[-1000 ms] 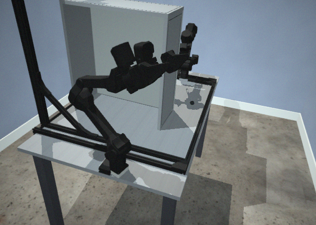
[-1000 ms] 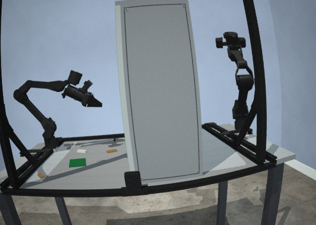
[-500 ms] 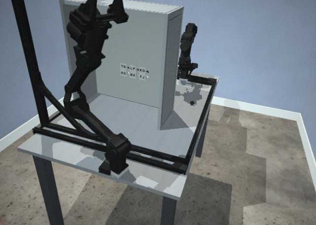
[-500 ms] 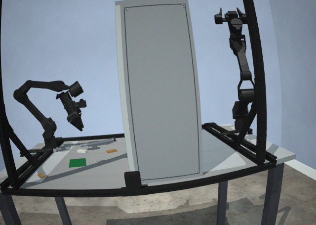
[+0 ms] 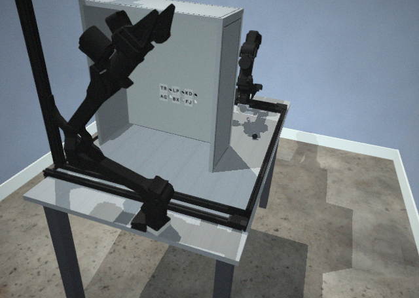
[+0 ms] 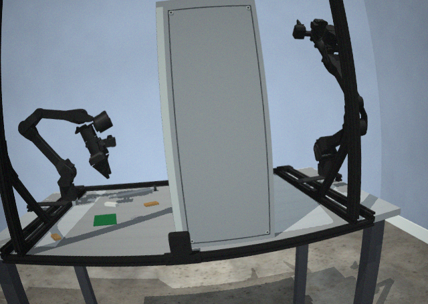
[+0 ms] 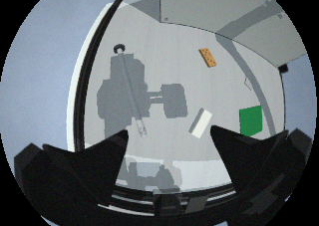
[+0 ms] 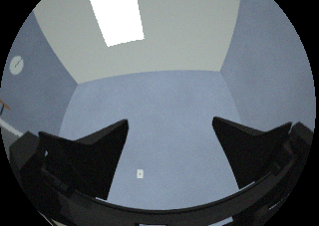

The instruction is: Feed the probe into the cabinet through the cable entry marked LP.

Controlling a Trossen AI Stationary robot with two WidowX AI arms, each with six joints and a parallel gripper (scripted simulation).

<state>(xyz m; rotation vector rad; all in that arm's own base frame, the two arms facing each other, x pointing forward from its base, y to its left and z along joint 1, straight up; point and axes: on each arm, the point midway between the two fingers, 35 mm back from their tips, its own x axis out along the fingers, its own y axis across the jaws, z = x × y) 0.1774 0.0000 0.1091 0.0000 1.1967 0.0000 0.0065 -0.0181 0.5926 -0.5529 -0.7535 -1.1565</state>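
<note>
My left hand is 80 mm short of the rod, 80 mm to the left of it and 120 mm above it. Round my left hand: white block (70 mm behind, 20 mm to the right, 120 mm below); then green patch (240 mm behind, 30 mm to the right, 130 mm below); then LP label (220 mm behind, 290 mm to the right, 90 mm above).
</note>
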